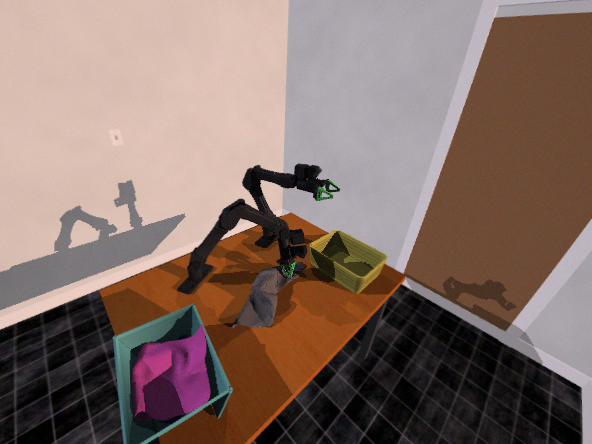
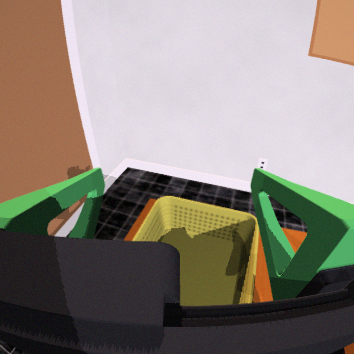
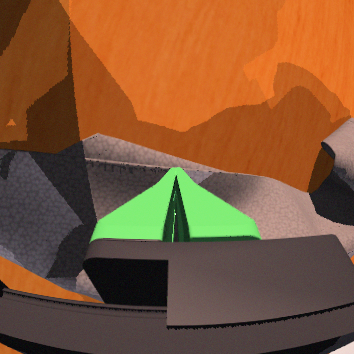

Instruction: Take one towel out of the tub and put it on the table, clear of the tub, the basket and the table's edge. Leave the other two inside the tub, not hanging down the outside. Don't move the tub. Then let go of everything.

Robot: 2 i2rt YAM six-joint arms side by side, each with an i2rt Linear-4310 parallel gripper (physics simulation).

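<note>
A grey towel lies rumpled on the table, apart from the tub and the basket. Pink-magenta cloth and purple cloth lie crumpled inside the teal tub; how they divide into towels is hard to tell. My right gripper points down at the grey towel's far end and is shut, its tips against the cloth; I see no cloth clearly pinched between them. My left gripper is open and empty, high above the table.
A yellow basket stands at the right end of the table, its inside showing no towel. The grey towel's far end lies near the basket. The table's long front edge runs diagonally from the basket's side down past the tub.
</note>
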